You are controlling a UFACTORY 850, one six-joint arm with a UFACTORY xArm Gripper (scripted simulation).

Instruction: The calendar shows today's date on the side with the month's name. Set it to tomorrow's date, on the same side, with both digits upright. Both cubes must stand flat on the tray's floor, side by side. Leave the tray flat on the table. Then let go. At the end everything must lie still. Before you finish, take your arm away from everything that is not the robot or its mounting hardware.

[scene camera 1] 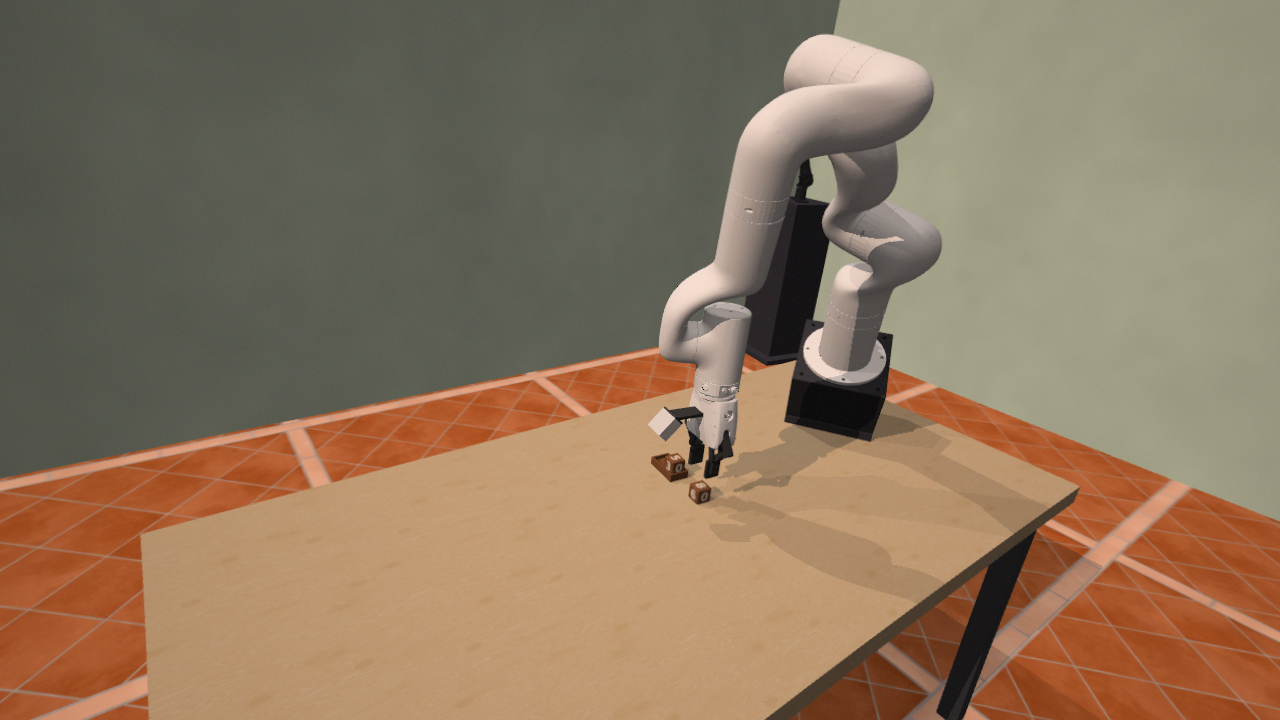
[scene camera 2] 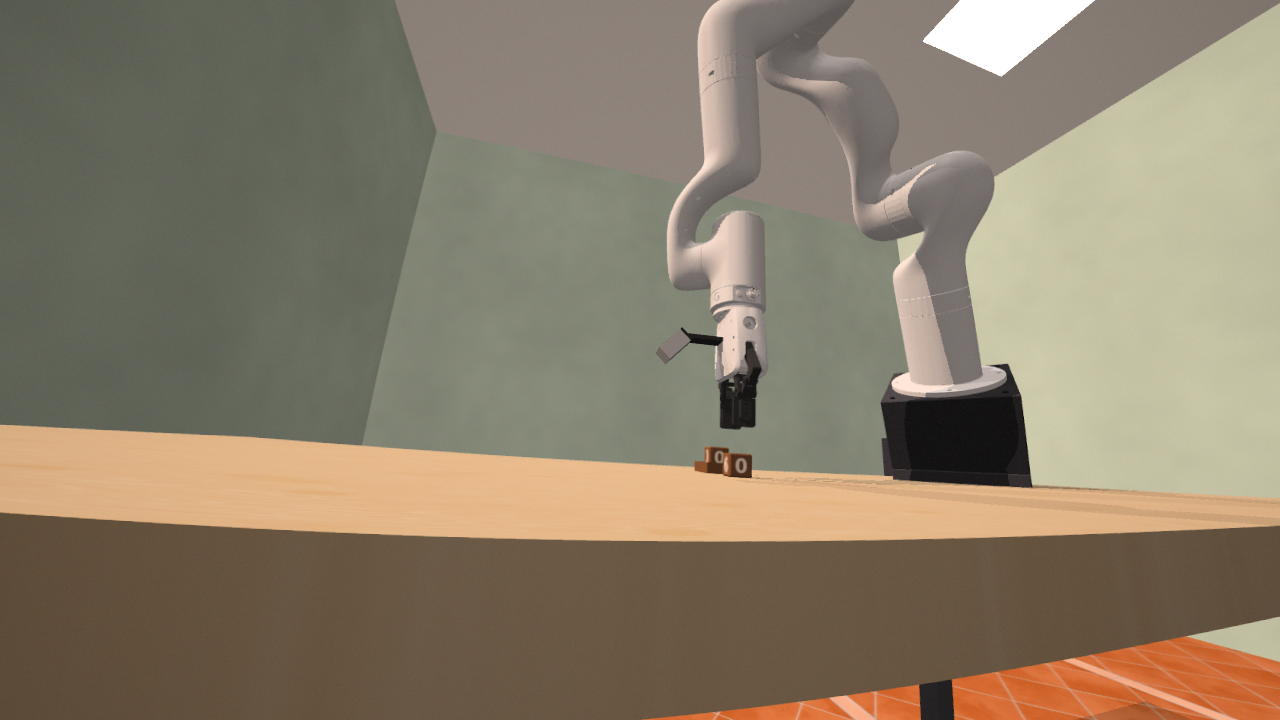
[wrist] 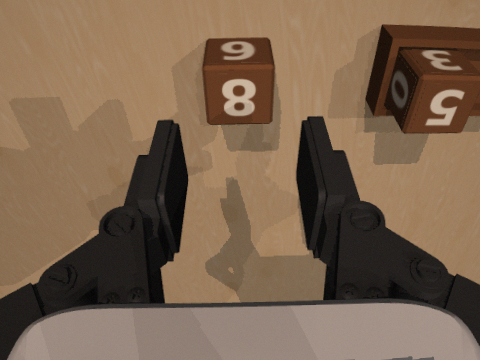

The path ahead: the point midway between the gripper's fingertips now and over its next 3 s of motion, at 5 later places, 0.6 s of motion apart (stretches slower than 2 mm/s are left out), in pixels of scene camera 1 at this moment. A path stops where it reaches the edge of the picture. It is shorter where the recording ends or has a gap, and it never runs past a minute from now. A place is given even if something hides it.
My gripper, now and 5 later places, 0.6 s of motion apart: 702,469; 705,452; 705,452; 705,453; 705,454; 704,458
